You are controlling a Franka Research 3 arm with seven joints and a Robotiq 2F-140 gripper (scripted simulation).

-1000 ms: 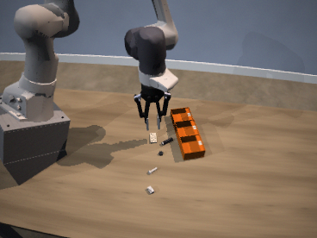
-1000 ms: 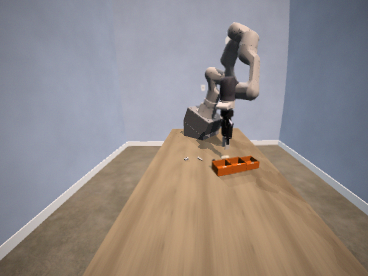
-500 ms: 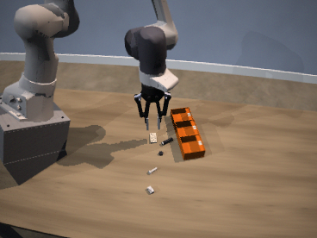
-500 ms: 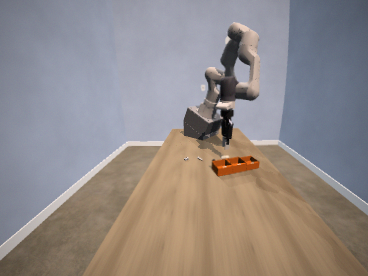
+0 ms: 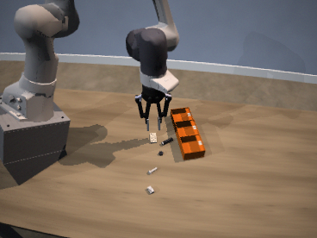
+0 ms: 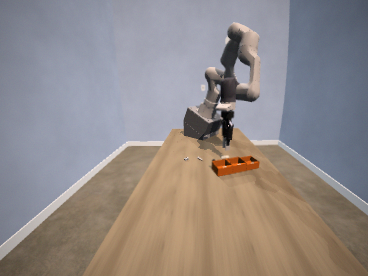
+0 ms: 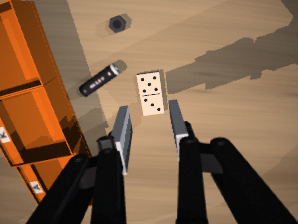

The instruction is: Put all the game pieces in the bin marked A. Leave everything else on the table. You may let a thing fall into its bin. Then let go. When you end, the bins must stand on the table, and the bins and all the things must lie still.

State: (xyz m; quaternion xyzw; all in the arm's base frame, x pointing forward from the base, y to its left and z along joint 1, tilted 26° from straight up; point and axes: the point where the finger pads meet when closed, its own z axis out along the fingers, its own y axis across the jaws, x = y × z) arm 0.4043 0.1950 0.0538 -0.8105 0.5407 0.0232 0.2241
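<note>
Now: the white domino 90 mm below my hand. Also, from my hand: orange bin: 120 mm ahead, 60 mm to the left, 70 mm below; then black nut: 60 mm ahead, 70 mm to the right, 90 mm below; then black cylinder: 60 mm ahead, 90 mm below.
</note>
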